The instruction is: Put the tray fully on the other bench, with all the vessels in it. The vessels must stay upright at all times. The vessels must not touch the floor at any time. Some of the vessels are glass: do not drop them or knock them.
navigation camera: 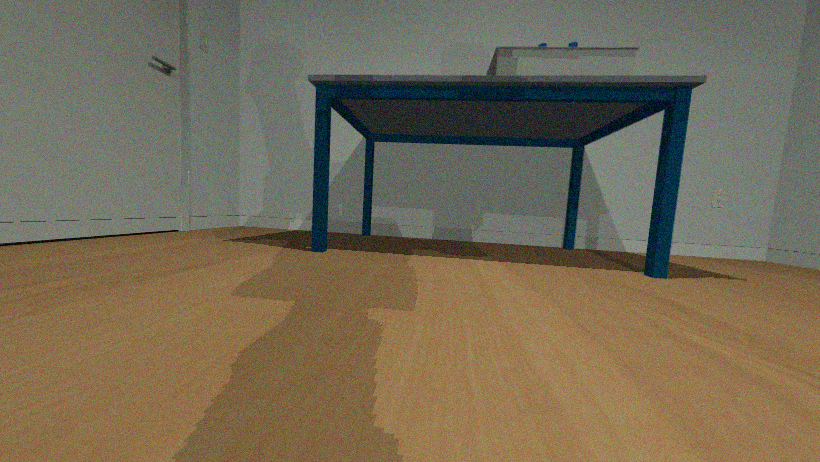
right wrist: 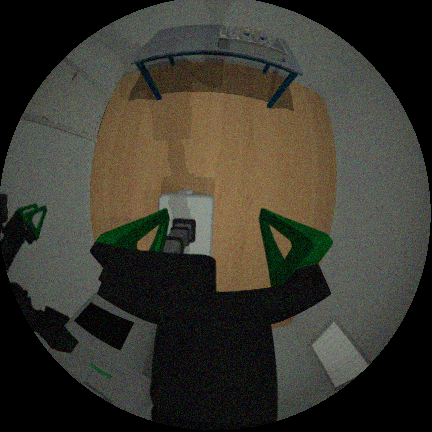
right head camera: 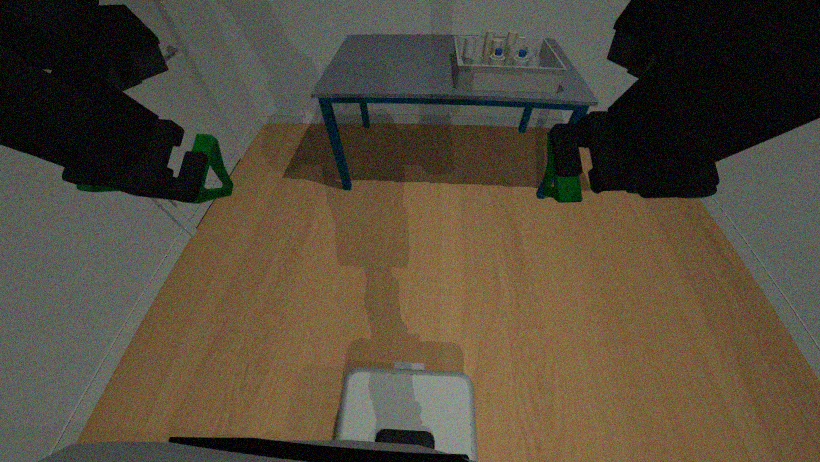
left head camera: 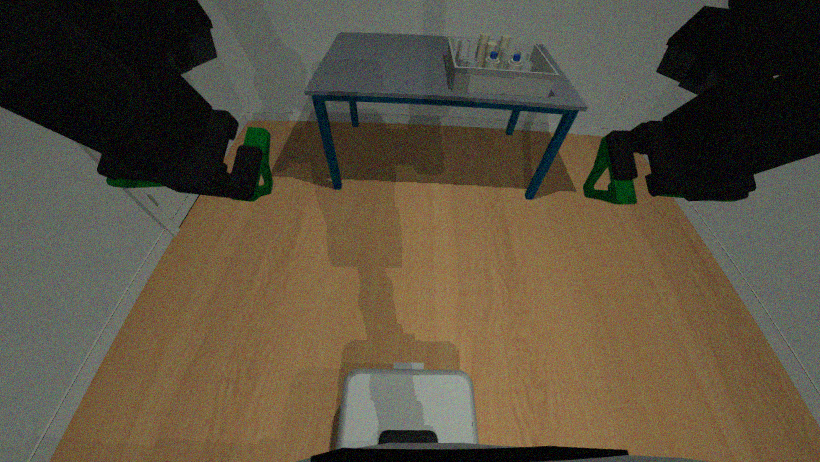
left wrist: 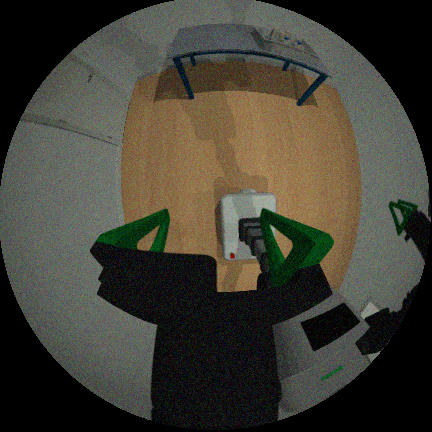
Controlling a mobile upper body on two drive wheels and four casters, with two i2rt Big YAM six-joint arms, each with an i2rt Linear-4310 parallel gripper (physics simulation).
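Frame: origin at the left arm's base, x left, y back, z up, level; metres.
Seen in the pictures: left gripper, fingertip midpoint: (right wrist: 40, 205) (right head camera: 195, 186) (left head camera: 229, 183) (left wrist: 214, 213); right gripper, fingertip midpoint: (right wrist: 213, 212) (right head camera: 586, 188) (left head camera: 621, 190) (left wrist: 393, 201).
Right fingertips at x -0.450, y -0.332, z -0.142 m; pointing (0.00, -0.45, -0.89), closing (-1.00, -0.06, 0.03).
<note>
A point is followed by its place in that frame.
A pale, see-through tray (left head camera: 504, 72) {z -0.531, x -0.682, y -1.577 m} (right head camera: 510, 68) {z -0.529, x -0.685, y -1.578 m} (right wrist: 252, 47) {z -0.585, x -0.690, y -1.577 m} stands on the right part of a grey-topped bench with blue legs (left head camera: 378, 63) (right head camera: 390, 63) (left wrist: 215, 39) (right wrist: 185, 40) (navigation camera: 459, 80). Several upright vessels stand in it: tan cylinders, clear ones, and two blue-capped bottles (left head camera: 493, 57) {z -0.484, x -0.624, y -1.638 m} (right head camera: 522, 54) {z -0.479, x -0.743, y -1.629 m}. In the navigation camera the tray's rim (navigation camera: 573, 48) {z -0.522, x -0.721, y -1.572 m} and two blue caps show above the bench edge. My left gripper (left wrist: 214, 213) {z -0.143, x 0.007, y -0.325 m} and right gripper (right wrist: 214, 215) {z -0.142, x -0.450, y -0.332 m} are open and empty, held in the air well short of the bench. The other bench does not show.
Wooden floor (left head camera: 459, 258) {z -1.410, x -0.539, y -1.008 m} lies between my white base (left head camera: 441, 401) {z -1.150, x -0.352, y -0.202 m} and the bench. Grey walls stand behind the bench and along both sides. A door with a handle (navigation camera: 163, 64) {z -0.496, x 1.286, y -1.820 m} is at the left of the navigation camera. A pale panel (right wrist: 340, 352) shows at lower right of the right wrist view.
</note>
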